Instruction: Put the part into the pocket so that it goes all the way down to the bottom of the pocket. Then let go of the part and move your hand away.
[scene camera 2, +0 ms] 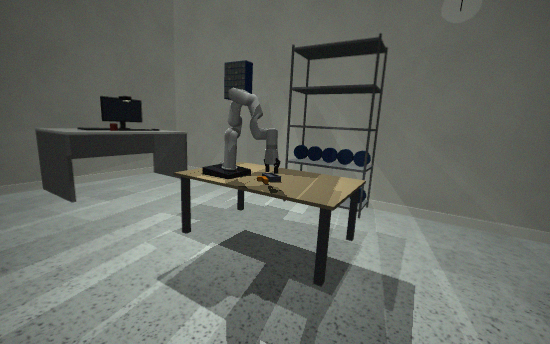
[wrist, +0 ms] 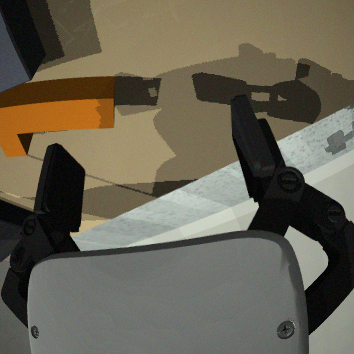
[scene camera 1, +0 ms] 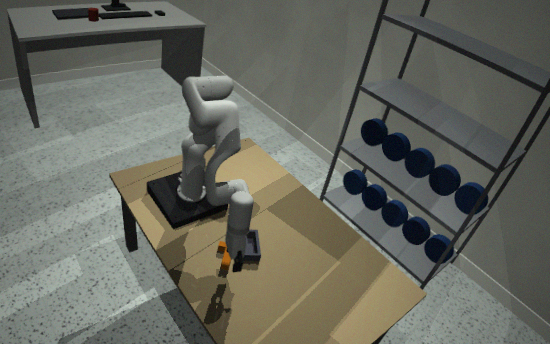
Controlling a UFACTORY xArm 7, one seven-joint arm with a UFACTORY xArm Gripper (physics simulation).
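Pixels of known places: gripper, fingertip midpoint: (scene camera 2: 271, 172) (wrist: 144, 135) (scene camera 1: 233, 261); arm's base, origin of the base link: (scene camera 2: 229, 168) (scene camera 1: 191, 191).
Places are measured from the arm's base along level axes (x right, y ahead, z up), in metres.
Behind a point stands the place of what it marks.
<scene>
The orange part (scene camera 1: 226, 261) {x 0.133, y 0.376, z -0.017 m} (scene camera 2: 262, 179) {x 0.120, y 0.342, z -0.027 m} (wrist: 60, 115) {x 0.114, y 0.360, z -0.017 m} lies on the table beside the dark grey-blue block with the pocket (scene camera 1: 258, 248) {x -0.006, y 0.411, z -0.011 m} (scene camera 2: 272, 178) {x 0.066, y 0.396, z -0.023 m} (wrist: 11, 52) {x 0.059, y 0.397, z -0.011 m}, outside the pocket. In scene camera 1 the arm hides some of the part. In the wrist view its straight end points toward the space between the fingers, and a short leg shows at the left. My gripper (scene camera 1: 238, 263) {x 0.144, y 0.419, z 0.034 m} (scene camera 2: 271, 168) {x 0.144, y 0.419, z 0.034 m} (wrist: 144, 135) {x 0.144, y 0.419, z 0.034 m} is open and empty above the table, with the part off toward its left finger in the wrist view. The block is cut off at the upper left of that view.
The wooden table (scene camera 1: 300, 280) {x -0.040, y 0.610, z -0.047 m} (scene camera 2: 320, 187) {x 0.045, y 0.740, z -0.047 m} carries the arm's black base plate (scene camera 1: 167, 207) {x 0.140, y 0.014, z -0.006 m} (scene camera 2: 212, 172) {x 0.145, y -0.059, z -0.019 m}. The table edge shows below the fingers in the wrist view. A shelf rack (scene camera 1: 348, 117) (scene camera 2: 289, 100) with blue discs and a desk (scene camera 1: 150, 27) (scene camera 2: 55, 131) stand apart from the table.
</scene>
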